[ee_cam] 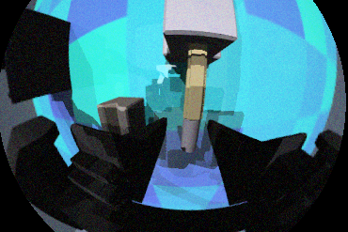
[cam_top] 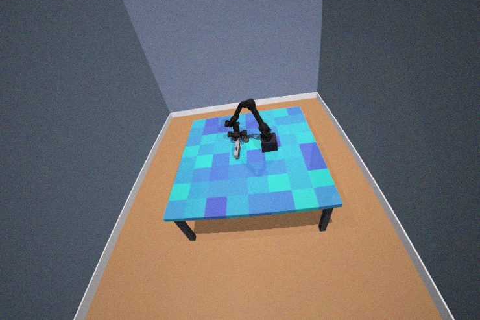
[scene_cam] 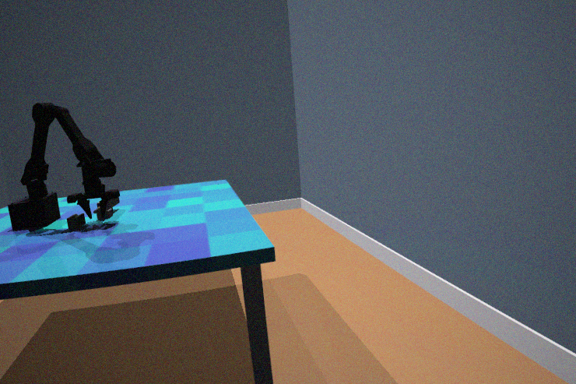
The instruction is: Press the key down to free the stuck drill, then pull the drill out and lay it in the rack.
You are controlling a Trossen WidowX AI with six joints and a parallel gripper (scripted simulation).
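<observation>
My gripper tip is now 50 mm to the right of the drill shank, 30 mm below it and 10 mm short of it. Round my gripper tip: dark key: 170 mm to the left, 30 mm ahead, 30 mm above; then pale grey block: 150 mm to the left, 30 mm ahead, 20 mm above; then brown rack: 80 mm behind.
</observation>
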